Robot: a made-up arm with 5 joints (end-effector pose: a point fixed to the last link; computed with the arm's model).
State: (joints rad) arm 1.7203 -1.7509 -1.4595 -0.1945 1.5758
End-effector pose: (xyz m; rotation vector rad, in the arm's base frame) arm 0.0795 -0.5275 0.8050 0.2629 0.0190 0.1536
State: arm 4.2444 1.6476 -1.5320 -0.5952 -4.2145
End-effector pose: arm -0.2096 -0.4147 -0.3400 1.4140 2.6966 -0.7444
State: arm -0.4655 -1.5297 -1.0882 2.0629 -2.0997
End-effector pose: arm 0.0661 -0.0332 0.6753 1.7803 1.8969 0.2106
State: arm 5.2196 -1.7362 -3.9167 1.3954 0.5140
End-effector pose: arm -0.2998 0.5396 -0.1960 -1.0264 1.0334 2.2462
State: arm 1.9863 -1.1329 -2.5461 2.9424 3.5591
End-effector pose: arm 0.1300 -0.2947 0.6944 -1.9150 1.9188 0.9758
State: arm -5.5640 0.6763 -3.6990 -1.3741 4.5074
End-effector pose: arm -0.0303 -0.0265 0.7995 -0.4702 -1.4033 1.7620
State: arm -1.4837 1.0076 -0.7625 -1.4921 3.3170
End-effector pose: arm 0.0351 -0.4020 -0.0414 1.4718 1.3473 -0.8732
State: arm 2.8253 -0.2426 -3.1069 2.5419 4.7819
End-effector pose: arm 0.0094 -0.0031 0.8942 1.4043 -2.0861 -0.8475
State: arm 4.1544 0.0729 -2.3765 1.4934 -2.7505
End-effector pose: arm -0.2740 -0.4390 0.8451 2.3769 0.7636 -0.8175
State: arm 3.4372 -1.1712 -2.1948 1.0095 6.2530
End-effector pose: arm 0.3627 0.1105 0.9917 0.1277 -0.7769 0.2516
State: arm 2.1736 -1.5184 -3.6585 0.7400 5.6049
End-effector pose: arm 0.4368 -0.6346 -0.0473 0.2068 1.4178 -1.3888
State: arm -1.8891 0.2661 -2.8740 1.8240 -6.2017
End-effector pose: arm -0.1375 -0.4172 0.8846 1.3556 -2.0444 0.6272
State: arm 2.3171 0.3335 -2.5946 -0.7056 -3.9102
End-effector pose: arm -0.2096 0.2266 0.9989 -0.1936 0.0054 1.5442
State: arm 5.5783 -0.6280 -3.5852 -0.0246 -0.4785
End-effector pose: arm -0.5573 0.4741 0.5658 -1.2653 0.1438 1.7313
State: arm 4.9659 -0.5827 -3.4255 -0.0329 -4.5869
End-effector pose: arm -0.1732 0.6685 0.6943 0.0790 -1.2329 -2.5134
